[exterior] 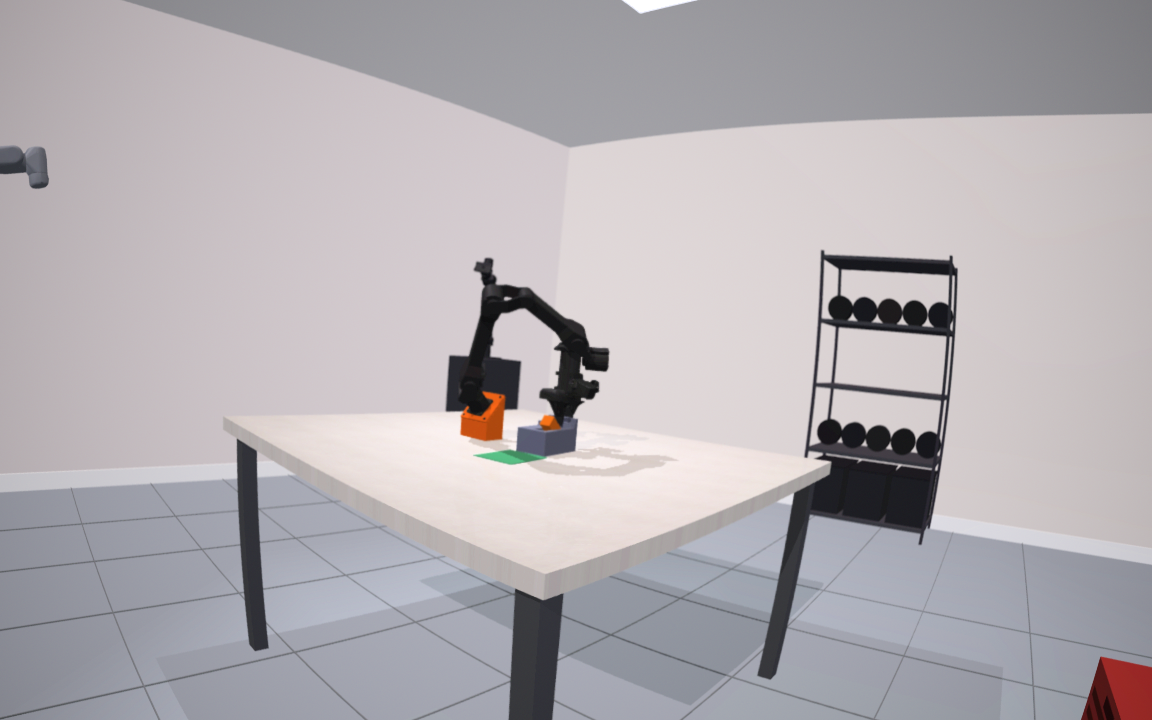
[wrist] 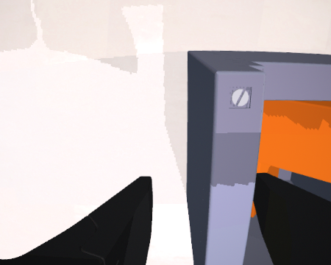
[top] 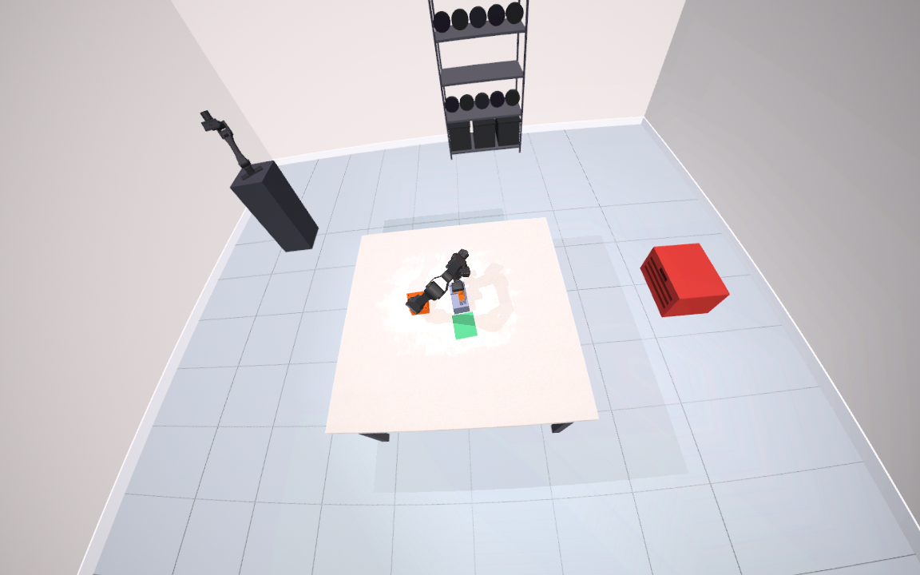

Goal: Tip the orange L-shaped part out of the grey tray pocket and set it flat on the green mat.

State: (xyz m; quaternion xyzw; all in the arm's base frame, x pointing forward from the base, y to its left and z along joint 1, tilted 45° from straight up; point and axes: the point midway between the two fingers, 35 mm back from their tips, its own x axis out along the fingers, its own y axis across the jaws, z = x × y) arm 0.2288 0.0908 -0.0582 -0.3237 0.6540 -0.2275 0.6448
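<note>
Now: gripper tip 5 cm to the left of the orange L-shaped part and 2 cm above it. The rest, counted from my gripper tip: green mat (23 cm to the right, 8 cm below, 2 cm ahead).
</note>
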